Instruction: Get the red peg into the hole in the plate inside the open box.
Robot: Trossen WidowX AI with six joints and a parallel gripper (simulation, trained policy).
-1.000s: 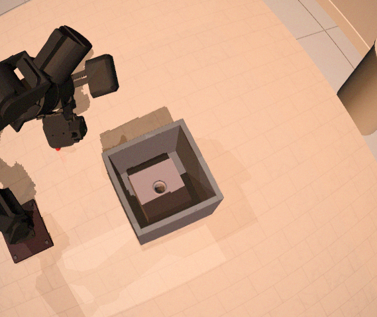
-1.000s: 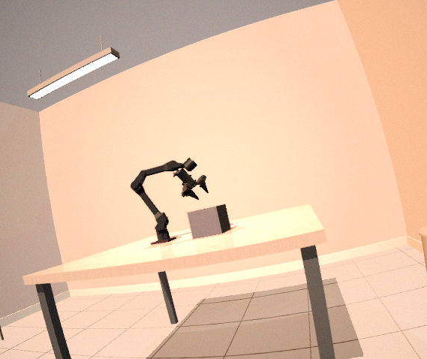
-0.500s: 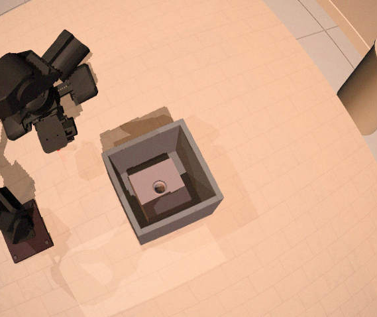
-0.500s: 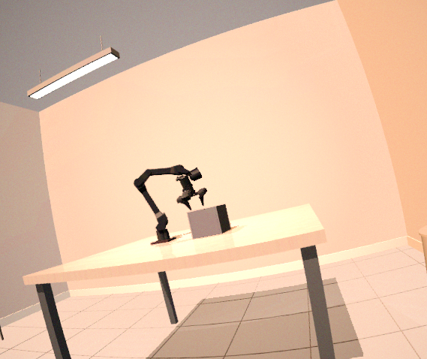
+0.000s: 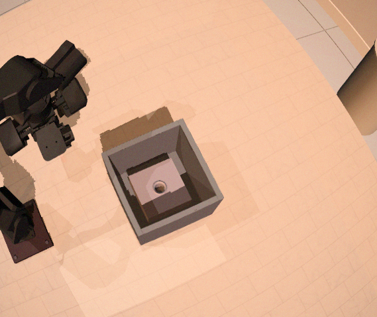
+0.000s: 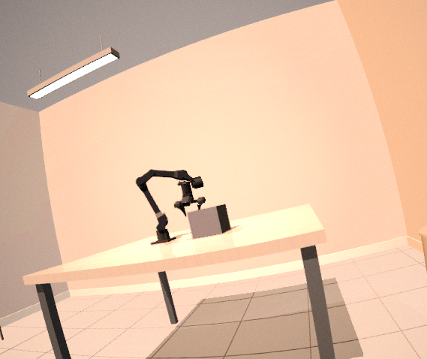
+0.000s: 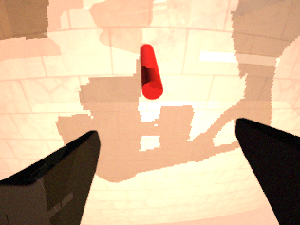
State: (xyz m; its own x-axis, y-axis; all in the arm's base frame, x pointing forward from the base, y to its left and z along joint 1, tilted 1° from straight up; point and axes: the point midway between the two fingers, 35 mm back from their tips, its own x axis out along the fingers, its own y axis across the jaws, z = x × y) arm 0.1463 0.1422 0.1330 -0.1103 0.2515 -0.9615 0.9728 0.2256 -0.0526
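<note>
The red peg lies 1 cm ahead of my gripper tip, 1 cm to the right of it and 7 cm below it. Round my gripper tip: plate 18 cm ahead, 19 cm to the right, 6 cm below.
</note>
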